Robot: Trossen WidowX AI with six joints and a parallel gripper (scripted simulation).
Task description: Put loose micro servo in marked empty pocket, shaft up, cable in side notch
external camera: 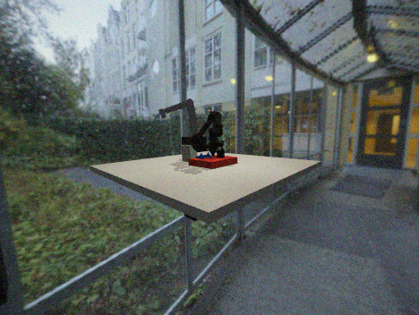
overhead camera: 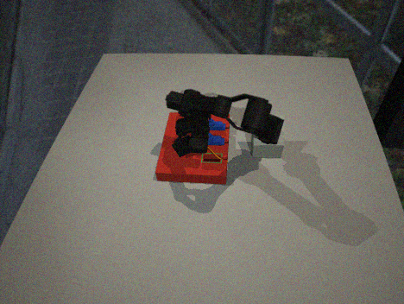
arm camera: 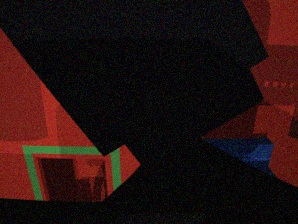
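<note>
My gripper tip is now 70 mm short of the red deck, 30 mm to the left of it and 30 mm above it.
</note>
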